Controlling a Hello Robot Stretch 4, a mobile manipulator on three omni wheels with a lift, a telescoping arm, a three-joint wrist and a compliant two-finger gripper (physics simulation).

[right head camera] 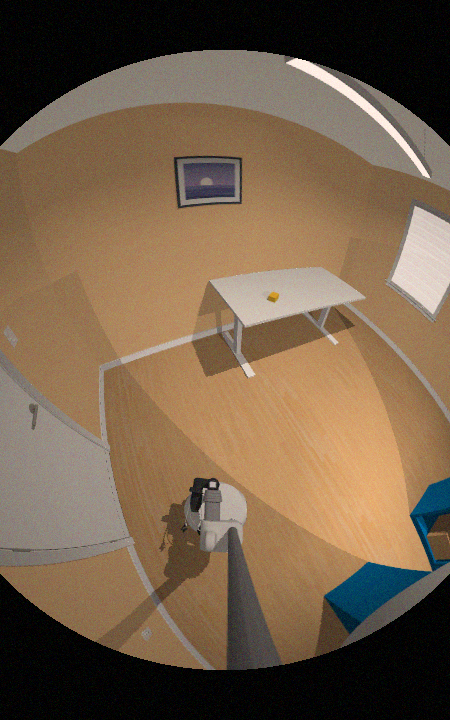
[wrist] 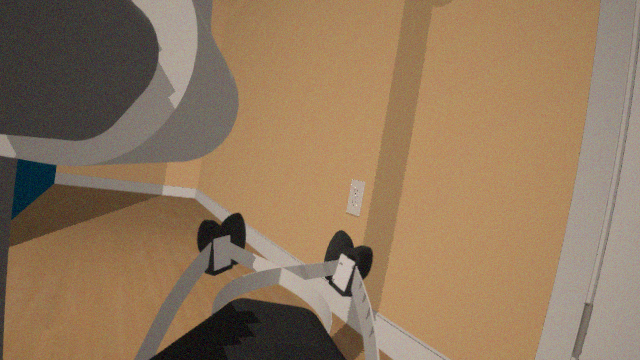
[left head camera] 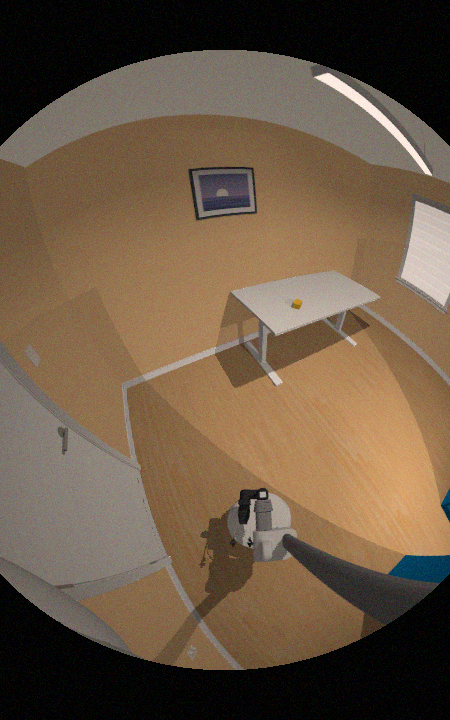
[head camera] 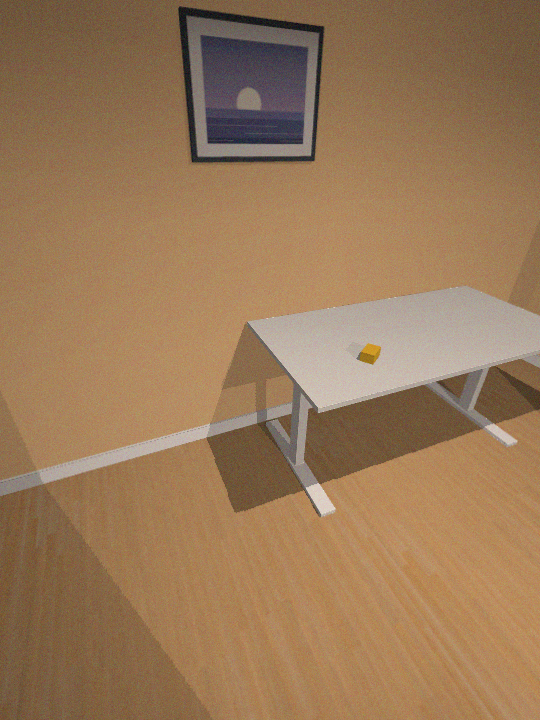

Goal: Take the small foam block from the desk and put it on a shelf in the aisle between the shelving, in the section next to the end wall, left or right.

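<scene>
The small foam block is orange-yellow and lies on the white desk, toward its left end. My gripper is open, its two dark fingertips apart with wall and baseboard showing between them. It is over my base, away from the desk and the block. Parts of the blue shelving show at the lower right in both side head views, and a small piece shows at the left in the wrist view. The shelf section next to the end wall does not show.
A second blue shelving unit with a brown box stands at the right edge. A white door is at my left. A framed picture hangs above and left of the desk. Wooden floor lies between me and the desk.
</scene>
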